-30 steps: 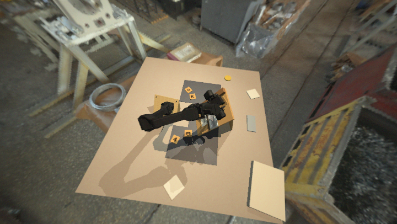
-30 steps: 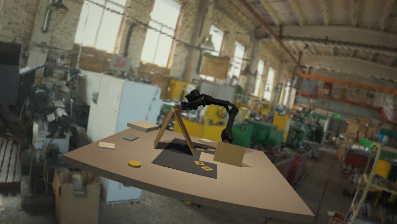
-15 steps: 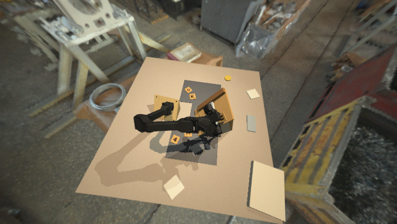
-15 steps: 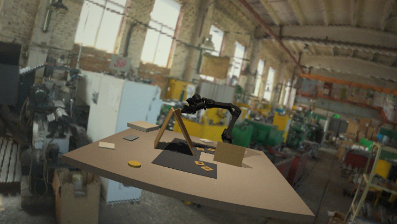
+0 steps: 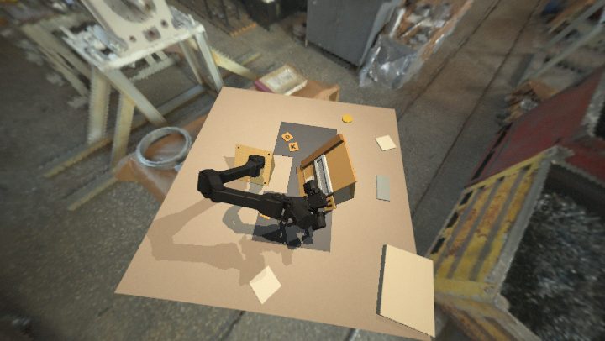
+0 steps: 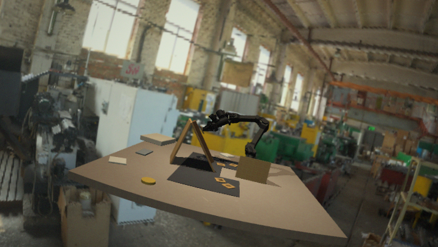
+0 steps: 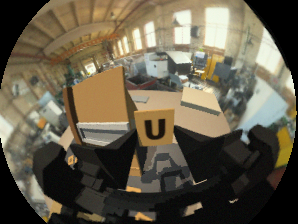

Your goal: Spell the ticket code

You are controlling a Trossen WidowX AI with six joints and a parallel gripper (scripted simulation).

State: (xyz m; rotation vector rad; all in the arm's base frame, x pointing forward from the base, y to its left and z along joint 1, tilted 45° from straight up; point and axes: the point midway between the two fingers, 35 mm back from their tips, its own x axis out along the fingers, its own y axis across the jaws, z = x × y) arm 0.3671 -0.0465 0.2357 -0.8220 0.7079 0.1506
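Now: the white ticket 9 cm behind my gripper tip, 13 cm to the left of it and 13 cm below it. The rest, counted from my gripper tip: letter tile: 20 cm behind, 3 cm to the left, 21 cm below; orange tile marked u: right at my gripper tip; dark mat: 19 cm behind, 20 cm to the left, 22 cm below.
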